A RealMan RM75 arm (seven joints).
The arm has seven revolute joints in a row. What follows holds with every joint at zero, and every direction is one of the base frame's. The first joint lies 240.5 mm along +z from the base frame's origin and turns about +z. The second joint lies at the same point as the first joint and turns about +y. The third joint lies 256 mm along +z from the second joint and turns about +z. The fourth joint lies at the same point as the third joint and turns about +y. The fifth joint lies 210 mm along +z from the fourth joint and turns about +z. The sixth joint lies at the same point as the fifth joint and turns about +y. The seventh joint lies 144 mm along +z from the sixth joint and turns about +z. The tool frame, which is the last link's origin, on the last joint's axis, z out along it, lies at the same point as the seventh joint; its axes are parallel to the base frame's.
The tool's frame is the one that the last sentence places.
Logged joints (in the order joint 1, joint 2, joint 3, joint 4, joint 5, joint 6, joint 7), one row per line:
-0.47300 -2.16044 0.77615 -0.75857 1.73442 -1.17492 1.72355
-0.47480 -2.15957 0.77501 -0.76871 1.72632 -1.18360 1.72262
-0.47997 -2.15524 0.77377 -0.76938 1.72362 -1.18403 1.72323
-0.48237 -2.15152 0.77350 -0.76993 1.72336 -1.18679 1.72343
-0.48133 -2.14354 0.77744 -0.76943 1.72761 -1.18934 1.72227
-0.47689 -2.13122 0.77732 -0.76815 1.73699 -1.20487 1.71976
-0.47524 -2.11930 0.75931 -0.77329 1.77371 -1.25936 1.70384
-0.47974 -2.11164 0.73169 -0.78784 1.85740 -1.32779 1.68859
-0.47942 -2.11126 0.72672 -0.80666 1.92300 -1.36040 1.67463
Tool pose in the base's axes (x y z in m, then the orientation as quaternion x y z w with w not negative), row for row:
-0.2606 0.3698 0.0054 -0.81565 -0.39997 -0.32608 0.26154
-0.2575 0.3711 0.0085 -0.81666 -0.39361 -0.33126 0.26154
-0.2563 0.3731 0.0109 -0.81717 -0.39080 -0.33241 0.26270
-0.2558 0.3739 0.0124 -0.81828 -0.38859 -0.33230 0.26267
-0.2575 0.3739 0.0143 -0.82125 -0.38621 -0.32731 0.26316
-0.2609 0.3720 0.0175 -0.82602 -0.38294 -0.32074 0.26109
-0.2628 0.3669 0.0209 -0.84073 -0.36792 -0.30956 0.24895
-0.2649 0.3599 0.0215 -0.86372 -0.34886 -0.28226 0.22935
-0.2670 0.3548 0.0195 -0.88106 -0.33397 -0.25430 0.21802
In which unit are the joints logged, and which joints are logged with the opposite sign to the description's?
The joints are logged in radians. Opposite sign: joint 4, joint 6, joint 7.
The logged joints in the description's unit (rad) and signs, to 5 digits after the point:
-0.47300 -2.16044 0.77615 0.75857 1.73442 1.17492 -1.72355
-0.47480 -2.15957 0.77501 0.76871 1.72632 1.18360 -1.72262
-0.47997 -2.15524 0.77377 0.76938 1.72362 1.18403 -1.72323
-0.48237 -2.15152 0.77350 0.76993 1.72336 1.18679 -1.72343
-0.48133 -2.14354 0.77744 0.76943 1.72761 1.18934 -1.72227
-0.47689 -2.13122 0.77732 0.76815 1.73699 1.20487 -1.71976
-0.47524 -2.11930 0.75931 0.77329 1.77371 1.25936 -1.70384
-0.47974 -2.11164 0.73169 0.78784 1.85740 1.32779 -1.68859
-0.47942 -2.11126 0.72672 0.80666 1.92300 1.36040 -1.67463

